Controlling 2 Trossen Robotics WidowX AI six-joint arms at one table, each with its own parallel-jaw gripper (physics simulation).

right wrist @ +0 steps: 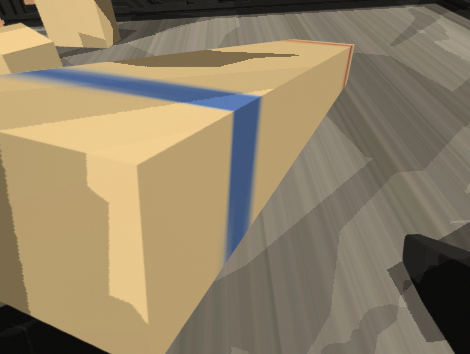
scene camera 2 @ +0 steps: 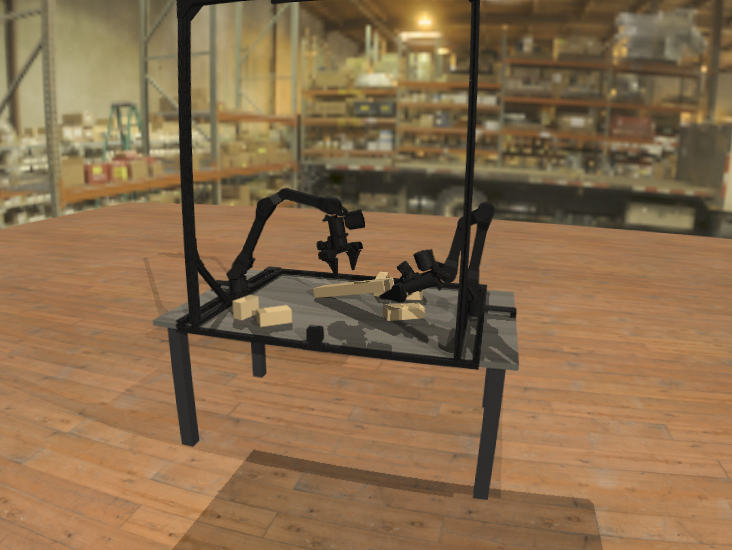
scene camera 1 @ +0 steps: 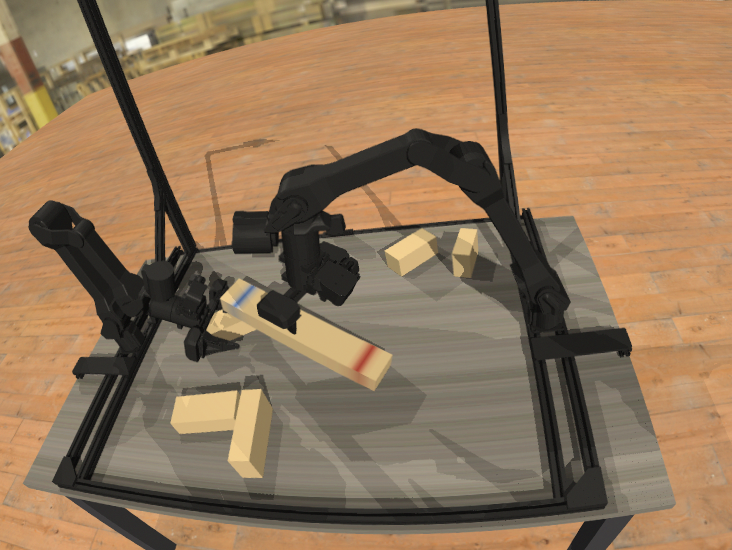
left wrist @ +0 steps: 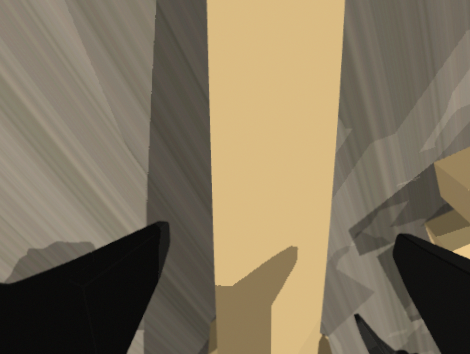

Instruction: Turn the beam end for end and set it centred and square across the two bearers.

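Seen in the pictures: left gripper, fingertip midpoint: [scene camera 2: 344, 273] [scene camera 1: 308, 316] [left wrist: 281, 238]; right gripper, fingertip midpoint: [right wrist: 269, 251] [scene camera 2: 383, 293] [scene camera 1: 246, 329]; left arm's base at its link origin: [scene camera 2: 238, 290] [scene camera 1: 545, 319]; right arm's base at its link origin: [scene camera 2: 473, 313] [scene camera 1: 132, 343].
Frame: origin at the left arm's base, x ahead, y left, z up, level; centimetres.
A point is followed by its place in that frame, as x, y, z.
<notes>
The long tan beam [scene camera 1: 315, 335] {42.8, 4.6, 5.5} [scene camera 2: 347, 287] {45.3, -0.5, 5.7} [left wrist: 272, 140] {41.1, 4.9, 5.0} [right wrist: 174, 116] {60.1, -1.1, 10.6} has a blue band [scene camera 1: 244, 295] {57.5, -2.7, 10.1} [right wrist: 240, 168] {59.4, 0.1, 8.7} at one end and a red band [scene camera 1: 365, 358] {33.7, 8.3, 2.8} at the other. It lies slanted. Its blue end is propped on a small tan block [scene camera 1: 224, 326] {65.5, -2.6, 1.9} and its red end is low over the table [scene camera 1: 446, 437] {19.9, 22.7, -1.9}. My left gripper [scene camera 1: 301, 306] {43.0, 3.9, 9.8} [scene camera 2: 342, 261] {43.0, 3.9, 9.8} [left wrist: 281, 238] {43.0, 3.9, 9.8} is open and empty. It hangs just above the beam's middle, with a finger on each side and clear of it. My right gripper [scene camera 1: 213, 322] [scene camera 2: 398, 294] is open and empty, low at the beam's blue end.
Two tan blocks [scene camera 1: 410, 251] {26.2, -21.0, 2.8} [scene camera 1: 465, 251] {14.3, -17.2, 4.4} lie at the back of the table; they also show in scene camera 2 [scene camera 2: 245, 307] {15.4, -23.5, 2.2} [scene camera 2: 275, 315] {27.7, -25.8, 1.4}. Two more [scene camera 1: 205, 411] {63.0, 19.4, 1.9} [scene camera 1: 250, 432] {51.3, 24.9, 4.4} touch in an L at the front left. Black frame posts [scene camera 1: 502, 136] {3.3, -32.8, 22.8} stand around the table.
</notes>
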